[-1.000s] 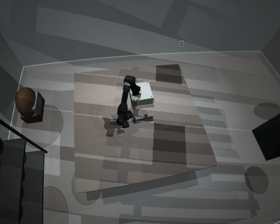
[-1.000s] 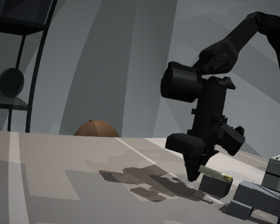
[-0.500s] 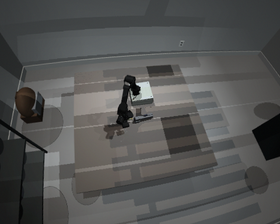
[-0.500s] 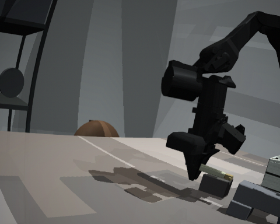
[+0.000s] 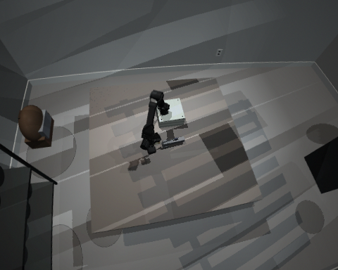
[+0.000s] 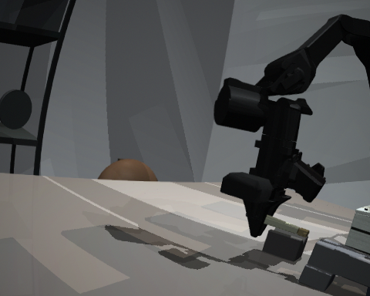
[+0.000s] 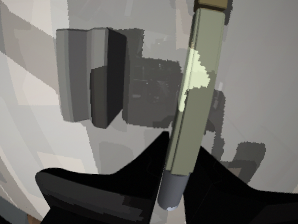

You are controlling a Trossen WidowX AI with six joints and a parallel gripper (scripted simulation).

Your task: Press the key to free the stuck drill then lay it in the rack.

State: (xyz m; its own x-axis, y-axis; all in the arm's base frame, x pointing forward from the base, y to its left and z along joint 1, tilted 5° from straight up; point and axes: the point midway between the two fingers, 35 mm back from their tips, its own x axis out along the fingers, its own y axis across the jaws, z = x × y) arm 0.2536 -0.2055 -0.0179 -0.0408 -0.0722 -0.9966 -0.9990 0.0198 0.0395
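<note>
Right now the drill is 4 cm to the left of my gripper tip and 3 cm above it. Round my gripper tip: long dark fixture: 1 cm ahead, 20 cm to the left; then dark block: 7 cm behind, 3 cm to the left, 2 cm below; then blue key: 1 cm ahead, 22 cm to the left, 1 cm above.
</note>
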